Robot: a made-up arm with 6 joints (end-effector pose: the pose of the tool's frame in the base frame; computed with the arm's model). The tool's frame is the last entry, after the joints. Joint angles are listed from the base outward.
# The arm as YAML. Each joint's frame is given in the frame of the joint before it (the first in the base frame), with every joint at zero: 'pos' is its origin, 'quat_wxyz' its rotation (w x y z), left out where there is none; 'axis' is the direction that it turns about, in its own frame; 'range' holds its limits. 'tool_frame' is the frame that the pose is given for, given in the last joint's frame.
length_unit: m
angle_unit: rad
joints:
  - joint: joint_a
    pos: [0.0, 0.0, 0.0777]
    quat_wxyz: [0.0, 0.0, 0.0, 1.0]
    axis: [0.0, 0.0, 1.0]
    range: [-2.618, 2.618]
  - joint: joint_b
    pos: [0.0, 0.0, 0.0]
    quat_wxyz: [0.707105, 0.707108, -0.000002, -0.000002]
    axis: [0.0, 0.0, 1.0]
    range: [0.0, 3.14]
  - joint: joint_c
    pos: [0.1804, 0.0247, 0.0]
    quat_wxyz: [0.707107, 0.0, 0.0, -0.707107]
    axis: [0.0, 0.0, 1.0]
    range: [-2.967, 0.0]
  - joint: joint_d
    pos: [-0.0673, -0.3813, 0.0]
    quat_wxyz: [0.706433, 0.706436, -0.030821, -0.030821]
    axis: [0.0, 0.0, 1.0]
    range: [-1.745, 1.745]
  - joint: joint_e
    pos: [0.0, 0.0, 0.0]
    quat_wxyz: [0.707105, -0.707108, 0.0, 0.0]
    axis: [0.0, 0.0, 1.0]
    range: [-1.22, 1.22]
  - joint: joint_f
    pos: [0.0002, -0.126, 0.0]
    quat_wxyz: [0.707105, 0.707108, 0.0, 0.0]
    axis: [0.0, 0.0, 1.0]
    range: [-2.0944, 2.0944]
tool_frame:
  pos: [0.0, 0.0, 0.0]
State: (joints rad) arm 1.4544 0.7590 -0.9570 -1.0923 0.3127 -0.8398
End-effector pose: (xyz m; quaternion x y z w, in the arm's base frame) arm 0.0769 0.3603 0.3773 -0.6582 0.0305 -0.2574 0.7069
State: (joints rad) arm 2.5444 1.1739 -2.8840 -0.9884 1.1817 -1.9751
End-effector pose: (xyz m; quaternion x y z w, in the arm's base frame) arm 0.1496 0.0161 0.6827 -0.5076 -0.0202 -0.1274 0.8519
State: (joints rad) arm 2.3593 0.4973 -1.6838 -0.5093 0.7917 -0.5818
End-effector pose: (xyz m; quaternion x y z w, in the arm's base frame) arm 0.0063 0.0555 0.6258 -0.4925 0.1115 0.4887 0.7115
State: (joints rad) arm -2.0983 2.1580 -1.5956 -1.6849 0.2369 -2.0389
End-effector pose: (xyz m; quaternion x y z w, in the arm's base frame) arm -0.3222 -0.4944 0.0148 0.5684 -0.6224 0.0232 0.5376
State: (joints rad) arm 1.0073 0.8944 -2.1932 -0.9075 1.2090 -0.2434
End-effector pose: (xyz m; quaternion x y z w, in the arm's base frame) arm 0.0911 -0.0298 0.6495 -0.1636 0.5935 -0.0977 0.7820
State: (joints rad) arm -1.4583 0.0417 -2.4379 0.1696 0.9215 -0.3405
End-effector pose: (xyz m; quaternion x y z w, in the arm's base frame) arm -0.0398 0.5033 0.4439 -0.0547 0.0394 -0.7481 0.6602
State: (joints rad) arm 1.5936 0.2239 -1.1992 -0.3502 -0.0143 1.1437
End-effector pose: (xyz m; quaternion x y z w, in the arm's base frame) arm -0.0016 0.0477 0.6060 -0.0976 0.2247 0.9016 0.3566
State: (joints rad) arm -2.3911 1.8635 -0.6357 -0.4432 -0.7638 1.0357
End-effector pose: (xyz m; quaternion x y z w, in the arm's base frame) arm -0.2501 -0.2842 -0.1432 0.8294 0.0999 -0.3154 0.4501
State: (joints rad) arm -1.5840 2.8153 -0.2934 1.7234 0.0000 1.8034
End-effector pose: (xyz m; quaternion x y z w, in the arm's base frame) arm 0.0027 0.1883 -0.2460 -0.5024 0.7565 0.3457 0.2362
